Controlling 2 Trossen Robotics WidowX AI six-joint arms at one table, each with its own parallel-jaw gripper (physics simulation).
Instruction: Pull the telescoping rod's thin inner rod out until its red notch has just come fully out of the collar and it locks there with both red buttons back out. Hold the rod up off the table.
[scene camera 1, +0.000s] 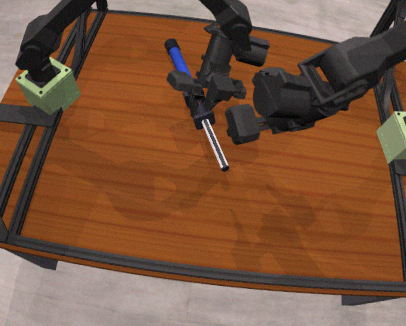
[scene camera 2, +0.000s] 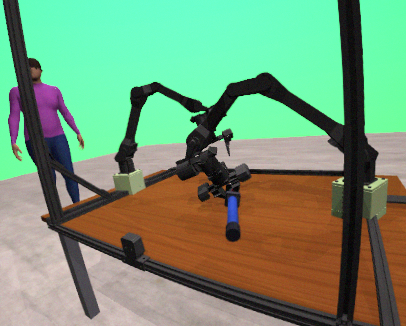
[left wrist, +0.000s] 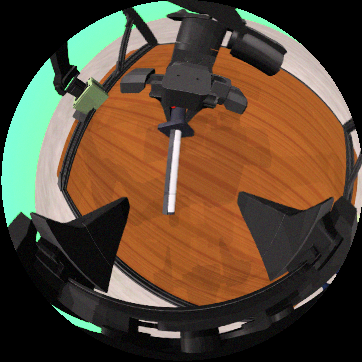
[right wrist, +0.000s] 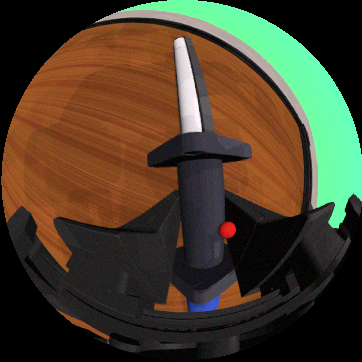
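Note:
The rod's blue outer tube (scene camera 1: 178, 61) (scene camera 2: 232, 212) (right wrist: 204, 303) has a black end cap. The white-and-grey inner rod (scene camera 1: 215, 143) (left wrist: 172, 170) (right wrist: 189, 90) sticks out of the dark flanged collar (left wrist: 176, 129) (right wrist: 202, 195). No red notch shows on it. One red button (right wrist: 227, 230) (left wrist: 173, 107) stands out at the collar's side; the other is hidden. My right gripper (right wrist: 198, 194) (scene camera 1: 199, 104) is shut on the collar, and the rod appears raised off the table. My left gripper (left wrist: 183, 200) is open and empty, with the inner rod's free end beyond its fingertips and apart from them.
The wooden table (scene camera 1: 150, 235) (scene camera 2: 300, 270) has a dark metal frame around it. An upright post (scene camera 2: 351, 125) stands in front in scene camera 2. The right arm's forearm and wrist reach over the collar from the back. The green arm bases (scene camera 1: 52, 92) (scene camera 2: 129, 181) are at the sides.

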